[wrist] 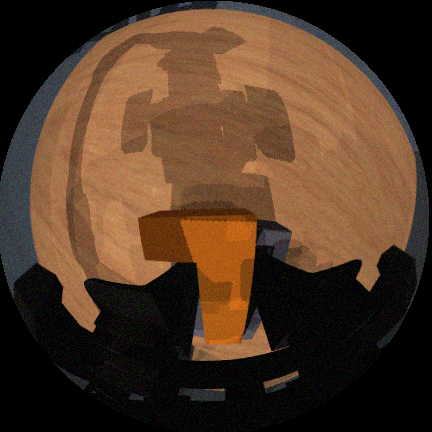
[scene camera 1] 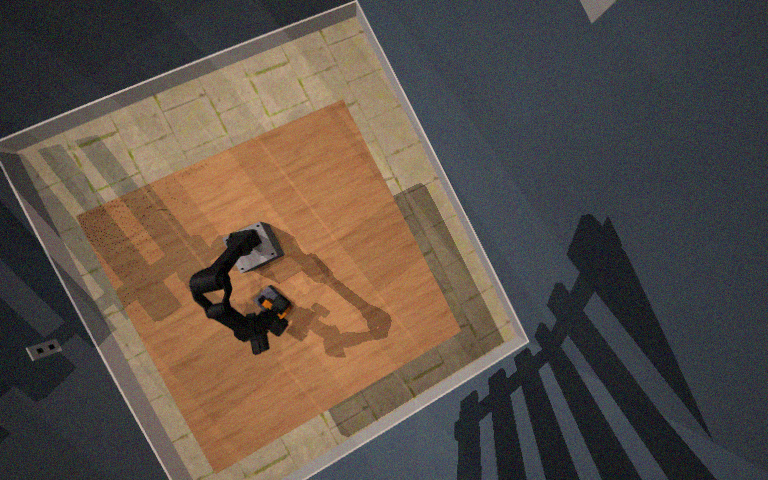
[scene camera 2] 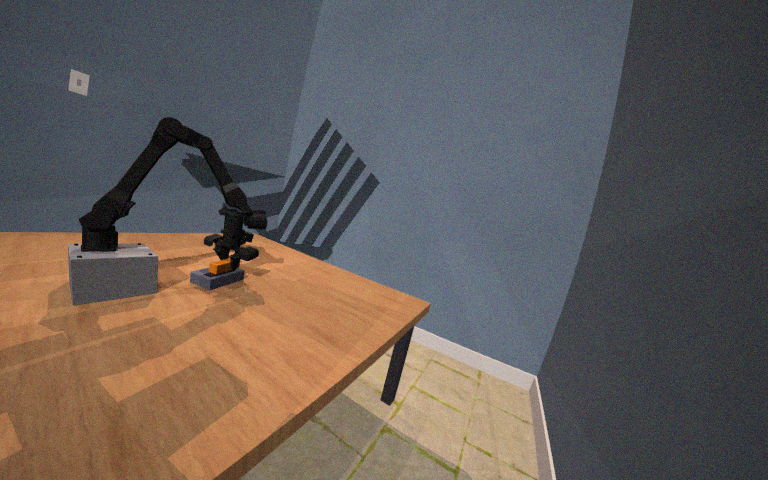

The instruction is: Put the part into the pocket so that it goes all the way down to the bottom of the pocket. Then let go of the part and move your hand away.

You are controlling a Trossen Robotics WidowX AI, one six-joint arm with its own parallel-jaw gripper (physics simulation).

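Where they show: gripper, fingertip midpoint: (wrist: 221,249) (scene camera 1: 281,310) (scene camera 2: 229,268); arm's base, link origin: (scene camera 1: 251,239) (scene camera 2: 98,248).
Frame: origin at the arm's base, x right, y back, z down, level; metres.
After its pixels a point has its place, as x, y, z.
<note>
The orange L-shaped part (scene camera 1: 266,304) @(0.074, -0.278, 0.040) (scene camera 2: 218,267) @(0.090, -0.276, 0.048) (wrist: 225,250) @(0.038, -0.347, 0.040) is between the fingers of my gripper (scene camera 1: 275,309) @(0.042, -0.333, 0.073) (scene camera 2: 228,262) @(0.042, -0.333, 0.073) (wrist: 221,249) @(0.042, -0.333, 0.073), which is shut on it. The dark blue-grey block with the pocket (scene camera 1: 274,289) @(0.036, -0.234, 0.090) (scene camera 2: 202,280) @(0.100, -0.227, 0.082) (wrist: 274,236) @(0.072, -0.360, 0.069) stands on the table. The part is over the block, and in scene camera 2 much of its height shows above the block's rim. In the wrist view the part and fingers cover most of the block, with its right corner showing. The pocket's inside and the part's underside are hidden, so their contact and alignment cannot be told.
The arm's grey base box (scene camera 1: 263,249) @(-0.026, -0.060, 0.003) (scene camera 2: 113,277) @(0.100, -0.022, 0.046) stands near the block on the wooden table (scene camera 1: 351,226) @(-0.405, -0.113, 0.104) (scene camera 2: 317,316) @(0.424, -0.420, 0.105) (wrist: 325,200) @(0.131, -0.418, 0.105). The table's edge lies beyond the block in scene camera 2. Arm shadows fall across the wood.
</note>
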